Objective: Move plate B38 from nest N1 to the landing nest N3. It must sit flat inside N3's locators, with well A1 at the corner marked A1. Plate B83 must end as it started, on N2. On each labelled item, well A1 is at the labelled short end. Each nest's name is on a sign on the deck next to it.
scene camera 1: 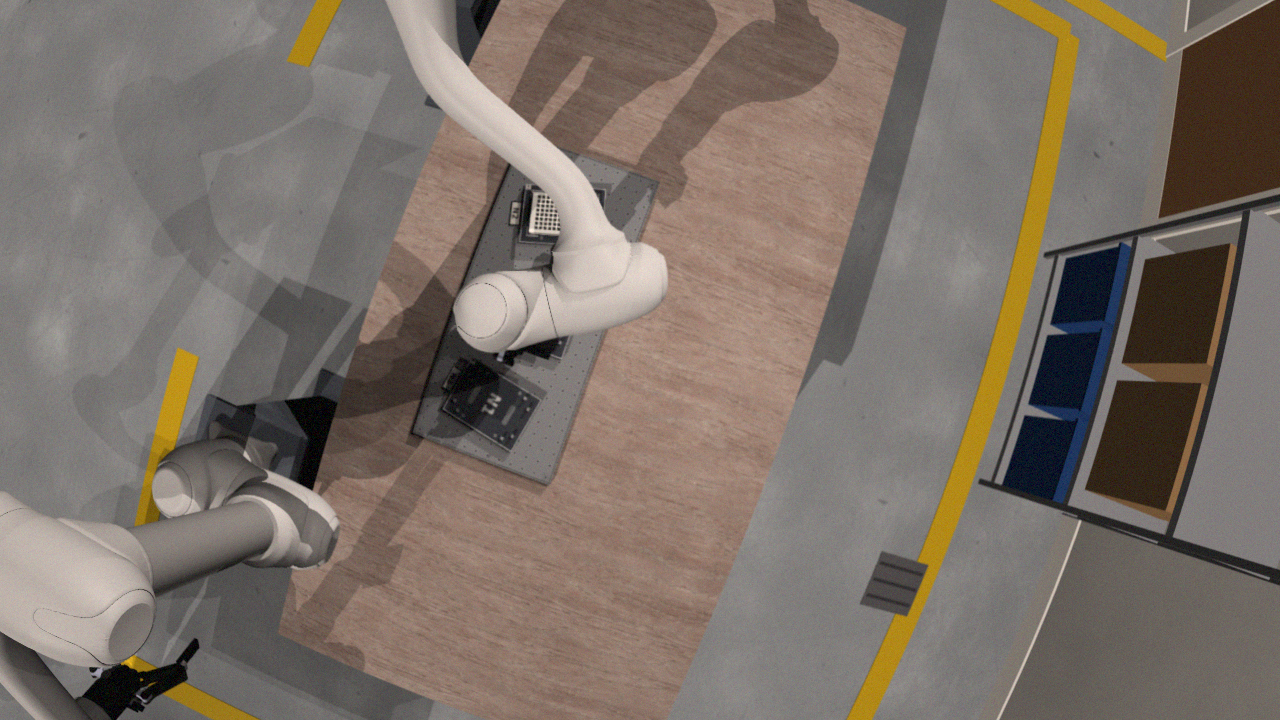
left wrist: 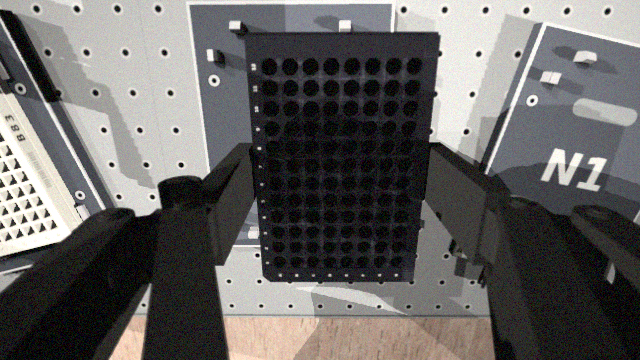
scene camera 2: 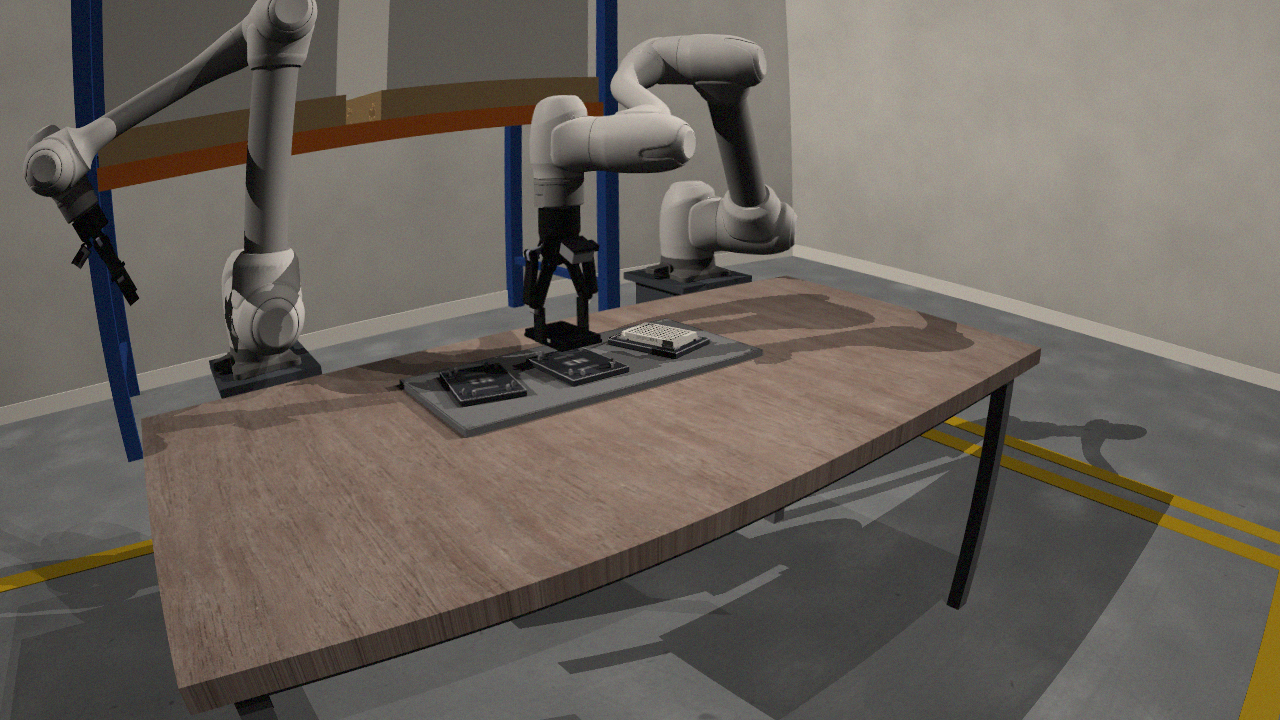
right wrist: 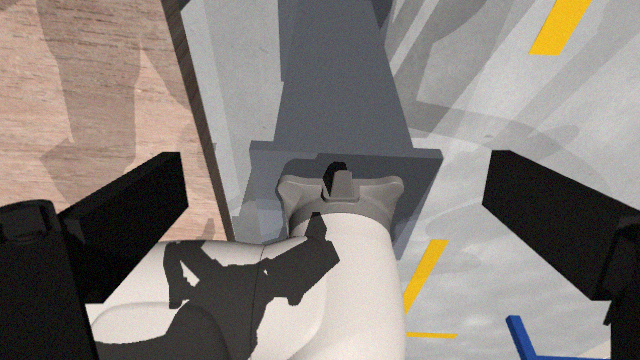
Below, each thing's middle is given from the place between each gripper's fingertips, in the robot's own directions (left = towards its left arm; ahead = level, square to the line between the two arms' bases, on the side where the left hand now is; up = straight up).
The nest N3 (scene camera 2: 551, 363) is 8 cm below my left hand and 3 cm to the left of it. Also, from my left hand: black plate B38 (scene camera 2: 562, 336): 2 cm below; nest N1 (scene camera 1: 520, 417): 16 cm to the right, 8 cm below, 2 cm behind; white plate B83 (scene camera 2: 659, 335): 24 cm to the left, 7 cm below, 2 cm behind.
The nest N1 lies 480 mm ahead of my right hand (scene camera 1: 167, 628), 670 mm to the left of it and 210 mm below it. From my right hand the other things lie so: black plate B38: 490 mm ahead, 830 mm to the left, 150 mm below; then nest N3: 500 mm ahead, 860 mm to the left, 210 mm below; then white plate B83: 480 mm ahead, 1070 mm to the left, 200 mm below.
